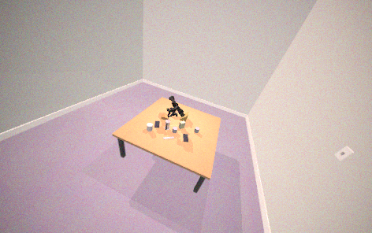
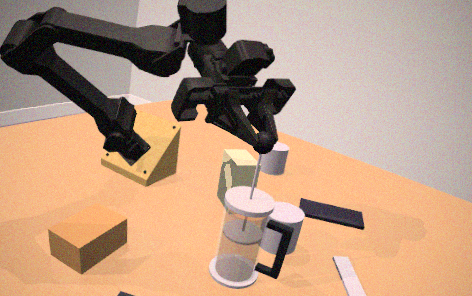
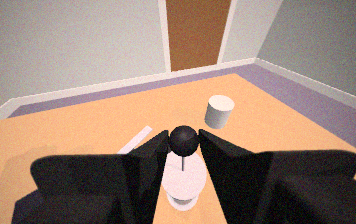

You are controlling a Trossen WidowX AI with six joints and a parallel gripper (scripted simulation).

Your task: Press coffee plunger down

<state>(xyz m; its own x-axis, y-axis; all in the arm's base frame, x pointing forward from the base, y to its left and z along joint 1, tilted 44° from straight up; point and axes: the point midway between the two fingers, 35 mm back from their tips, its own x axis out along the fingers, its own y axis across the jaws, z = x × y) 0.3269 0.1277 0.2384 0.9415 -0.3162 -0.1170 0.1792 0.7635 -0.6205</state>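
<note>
The coffee press lies 120 mm below my gripper tip and 10 mm to the left of it. Round my gripper tip: orange box 200 mm below, 190 mm behind, 160 mm to the right.
</note>
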